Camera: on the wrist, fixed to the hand. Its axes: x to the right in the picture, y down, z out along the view.
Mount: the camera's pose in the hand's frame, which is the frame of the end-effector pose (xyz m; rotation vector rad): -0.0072 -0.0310 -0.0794 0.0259 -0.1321 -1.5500
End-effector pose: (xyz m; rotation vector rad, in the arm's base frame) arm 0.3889 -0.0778 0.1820 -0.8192 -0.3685 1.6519
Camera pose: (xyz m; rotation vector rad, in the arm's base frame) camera 0.4663 -0.0919 0.1483 -0.1873 -0.7950 0.2392
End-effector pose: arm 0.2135 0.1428 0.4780 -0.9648 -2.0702 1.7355
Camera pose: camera 0.2563 0.1972 0.5283 0.7323 -1.8159 0.8794
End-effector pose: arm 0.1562 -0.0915 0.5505 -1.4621 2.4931 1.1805
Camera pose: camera 0.2105 -0.1434 0.5914 -2.2798 0.6432 0.7372
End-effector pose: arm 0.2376 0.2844 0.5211 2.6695 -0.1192 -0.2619
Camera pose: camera 0.2480 0.3472 0.5783 2.1437 1.8884 -0.8464
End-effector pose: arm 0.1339 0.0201 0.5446 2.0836 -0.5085 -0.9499
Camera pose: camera 0.1913 0.0823 0.5570 -2.2069 -1.2600 1.8252
